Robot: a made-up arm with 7 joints. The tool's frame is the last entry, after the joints. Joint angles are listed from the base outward.
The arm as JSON. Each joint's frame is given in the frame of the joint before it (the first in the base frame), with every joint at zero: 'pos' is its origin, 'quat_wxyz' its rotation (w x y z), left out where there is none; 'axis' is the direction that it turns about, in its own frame. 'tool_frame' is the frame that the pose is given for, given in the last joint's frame.
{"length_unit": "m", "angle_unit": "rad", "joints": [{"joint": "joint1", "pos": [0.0, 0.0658, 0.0], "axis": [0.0, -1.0, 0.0]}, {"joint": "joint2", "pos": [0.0, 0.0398, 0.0], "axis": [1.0, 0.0, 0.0]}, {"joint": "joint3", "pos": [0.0, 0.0, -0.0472], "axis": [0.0, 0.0, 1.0]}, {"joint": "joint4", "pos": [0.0, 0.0, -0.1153], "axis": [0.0, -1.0, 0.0]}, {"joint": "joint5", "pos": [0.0, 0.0, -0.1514], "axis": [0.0, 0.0, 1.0]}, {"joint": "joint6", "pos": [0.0, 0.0, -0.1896], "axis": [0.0, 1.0, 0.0]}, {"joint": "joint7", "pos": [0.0, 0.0, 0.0], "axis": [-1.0, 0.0, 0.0]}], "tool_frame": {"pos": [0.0, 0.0, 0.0]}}
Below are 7 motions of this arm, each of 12 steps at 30 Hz.
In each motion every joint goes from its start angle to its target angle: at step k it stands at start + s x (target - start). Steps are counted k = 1, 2, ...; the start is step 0. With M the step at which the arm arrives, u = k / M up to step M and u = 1 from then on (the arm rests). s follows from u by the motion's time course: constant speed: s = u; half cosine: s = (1 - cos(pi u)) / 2; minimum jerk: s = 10 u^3 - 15 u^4 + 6 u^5.
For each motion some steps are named. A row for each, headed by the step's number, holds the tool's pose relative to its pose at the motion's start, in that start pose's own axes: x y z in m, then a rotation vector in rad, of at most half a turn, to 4 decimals.
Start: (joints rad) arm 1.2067 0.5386 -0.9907 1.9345 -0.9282 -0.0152 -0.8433
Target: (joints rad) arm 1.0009 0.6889 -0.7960 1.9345 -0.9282 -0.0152 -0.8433
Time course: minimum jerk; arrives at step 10
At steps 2, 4, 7, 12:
2: -0.0033 0.0002 0.0029 -0.0066 0.0097 -0.0083
4: -0.0177 0.0014 0.0162 -0.0376 0.0508 -0.0454
7: -0.0436 0.0062 0.0447 -0.1051 0.1216 -0.1196
12: -0.0510 0.0084 0.0539 -0.1276 0.1406 -0.1427

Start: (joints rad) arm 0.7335 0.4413 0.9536 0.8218 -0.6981 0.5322 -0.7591
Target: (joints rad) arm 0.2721 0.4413 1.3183 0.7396 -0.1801 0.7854 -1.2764
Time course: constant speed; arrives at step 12
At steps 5, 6, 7, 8, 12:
5: -0.0847 0.0010 -0.0386 0.1762 0.3144 -0.1186
6: -0.1015 0.0040 -0.0460 0.2151 0.3747 -0.1461
7: -0.1180 0.0079 -0.0534 0.2548 0.4339 -0.1744
8: -0.1344 0.0126 -0.0606 0.2951 0.4922 -0.2036
12: -0.1968 0.0401 -0.0877 0.4604 0.7155 -0.3251

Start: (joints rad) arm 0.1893 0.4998 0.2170 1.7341 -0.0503 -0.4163 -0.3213
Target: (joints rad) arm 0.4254 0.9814 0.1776 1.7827 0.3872 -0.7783 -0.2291
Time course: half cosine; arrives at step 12
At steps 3, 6, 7, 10, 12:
3: 0.0122 0.0064 -0.0154 -0.0113 -0.0992 0.0316
6: 0.0448 0.0212 -0.0487 -0.0462 -0.3343 0.0999
7: 0.0577 0.0263 -0.0594 -0.0613 -0.4184 0.1221
10: 0.0894 0.0378 -0.0811 -0.1009 -0.6108 0.1684
12: 0.0966 0.0403 -0.0853 -0.1103 -0.6522 0.1775

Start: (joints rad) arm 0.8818 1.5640 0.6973 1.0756 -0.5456 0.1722 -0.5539
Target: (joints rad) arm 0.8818 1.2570 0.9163 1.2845 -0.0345 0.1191 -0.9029
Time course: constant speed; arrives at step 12
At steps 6, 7, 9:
6: -0.0079 0.0029 0.0150 0.1539 0.2391 0.3285
7: -0.0099 0.0037 0.0174 0.1817 0.2846 0.3777
9: -0.0145 0.0056 0.0224 0.2388 0.3799 0.4711

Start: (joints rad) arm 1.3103 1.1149 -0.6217 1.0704 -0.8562 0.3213 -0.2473
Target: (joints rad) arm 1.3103 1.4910 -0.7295 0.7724 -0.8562 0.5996 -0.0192
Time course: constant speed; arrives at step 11
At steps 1, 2, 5, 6, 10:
1: -0.0166 -0.0092 0.0002 -0.0417 0.0495 -0.0510
2: -0.0338 -0.0177 0.0009 -0.0823 0.1006 -0.1012
5: -0.0888 -0.0382 0.0064 -0.1968 0.2638 -0.2475
6: -0.1080 -0.0433 0.0094 -0.2324 0.3215 -0.2947
10: -0.1881 -0.0543 0.0274 -0.3600 0.5674 -0.4745

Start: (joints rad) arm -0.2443 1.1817 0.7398 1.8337 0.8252 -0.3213 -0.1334
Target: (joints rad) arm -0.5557 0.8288 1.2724 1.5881 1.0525 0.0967 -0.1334
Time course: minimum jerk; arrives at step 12
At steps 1, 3, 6, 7, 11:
1: -0.0003 0.0009 0.0002 0.0035 0.0031 0.0002
3: -0.0054 0.0195 0.0057 0.0712 0.0631 0.0053
6: -0.0220 0.0965 0.0429 0.3460 0.3014 0.0323
7: -0.0252 0.1262 0.0635 0.4533 0.3894 0.0450
11: -0.0216 0.1894 0.1201 0.6943 0.5690 0.0769

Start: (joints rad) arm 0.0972 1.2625 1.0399 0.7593 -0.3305 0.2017 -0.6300
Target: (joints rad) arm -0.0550 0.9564 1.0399 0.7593 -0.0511 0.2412 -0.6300
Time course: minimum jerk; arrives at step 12
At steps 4, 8, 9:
4: -0.0221 -0.0177 0.0174 -0.0637 0.0686 0.0004
8: -0.0872 -0.0539 0.0704 -0.2187 0.2751 -0.0139
9: -0.0996 -0.0584 0.0808 -0.2434 0.3154 -0.0187

